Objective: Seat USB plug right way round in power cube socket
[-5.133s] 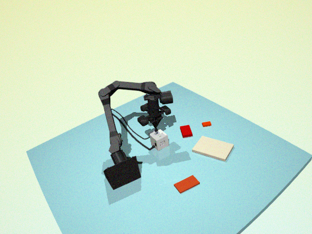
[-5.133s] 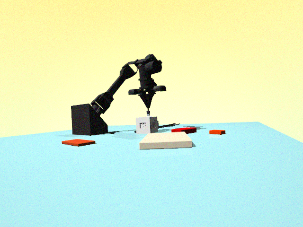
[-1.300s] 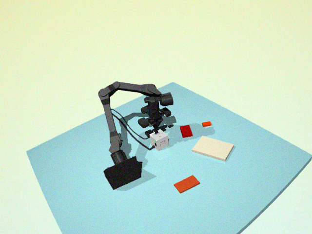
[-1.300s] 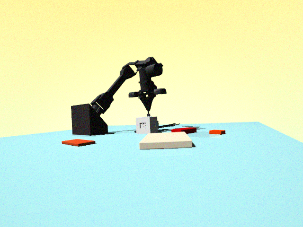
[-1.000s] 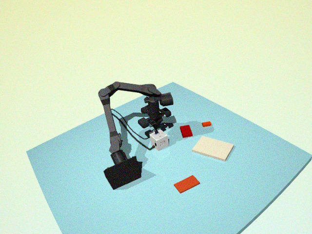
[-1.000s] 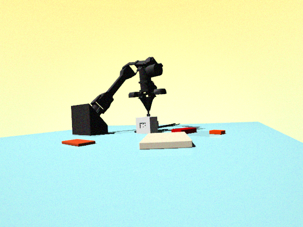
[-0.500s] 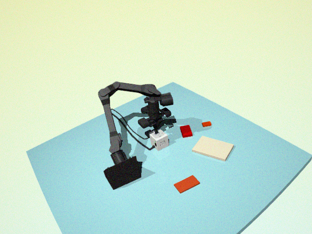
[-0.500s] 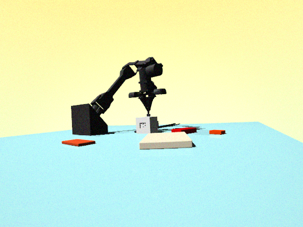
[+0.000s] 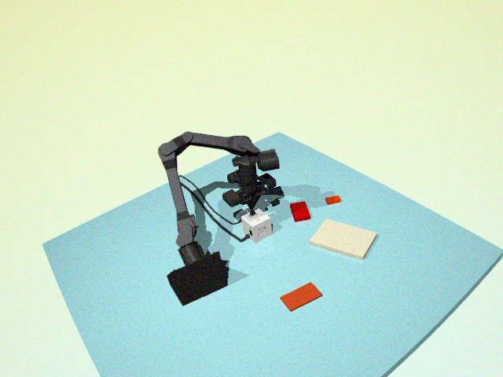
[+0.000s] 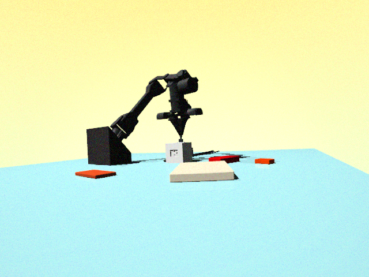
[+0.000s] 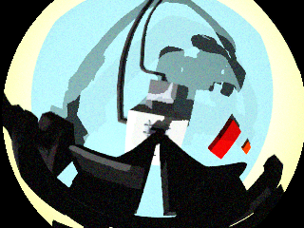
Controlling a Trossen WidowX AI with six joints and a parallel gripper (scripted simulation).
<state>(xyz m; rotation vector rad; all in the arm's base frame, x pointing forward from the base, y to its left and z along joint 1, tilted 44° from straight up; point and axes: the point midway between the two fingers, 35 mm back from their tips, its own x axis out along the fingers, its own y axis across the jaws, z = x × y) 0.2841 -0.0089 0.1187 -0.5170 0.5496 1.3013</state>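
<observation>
Now: the USB plug 20 mm below my gripper tip. Round my gripper tip: cream slab 280 mm to the right, 180 mm ahead, 100 mm below; USB socket 30 mm below; red block 180 mm ahead, 90 mm below, 50 mm to the right.
</observation>
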